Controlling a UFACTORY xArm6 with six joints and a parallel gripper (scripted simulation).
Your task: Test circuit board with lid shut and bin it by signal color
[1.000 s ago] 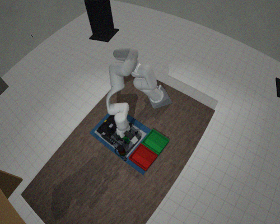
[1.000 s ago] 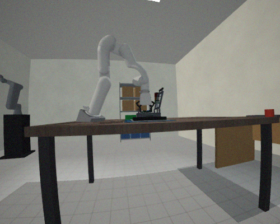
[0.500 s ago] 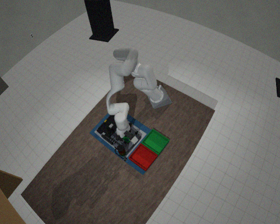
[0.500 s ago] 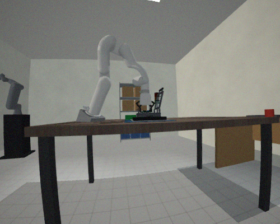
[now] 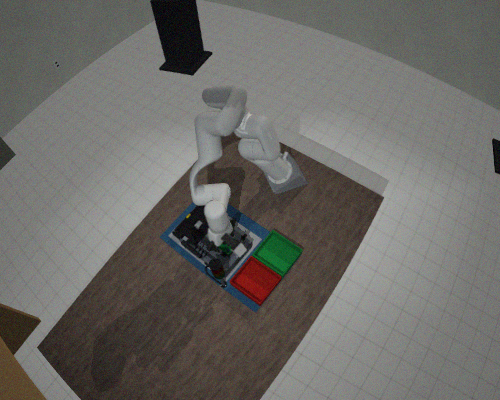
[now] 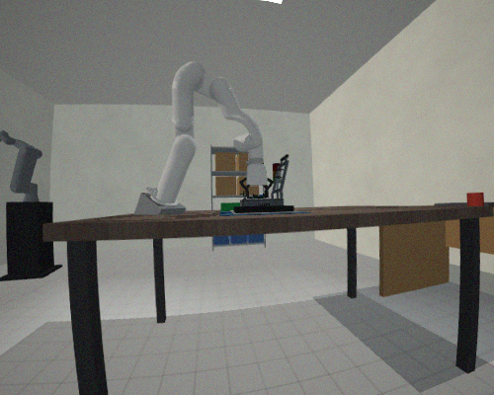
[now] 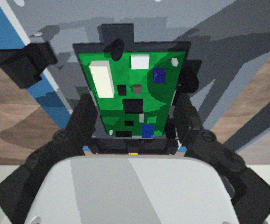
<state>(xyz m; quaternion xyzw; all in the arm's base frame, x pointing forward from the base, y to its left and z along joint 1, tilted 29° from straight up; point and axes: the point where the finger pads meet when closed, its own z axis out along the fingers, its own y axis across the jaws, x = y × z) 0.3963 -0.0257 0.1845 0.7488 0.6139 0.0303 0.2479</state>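
Right now the green circuit board is right at my hand. Round my hand: tester lid 120 mm ahead, 110 mm above, 30 mm to the right; tester plate 10 mm to the left, 10 mm ahead; black latch block 70 mm to the left, 50 mm behind, 10 mm above.
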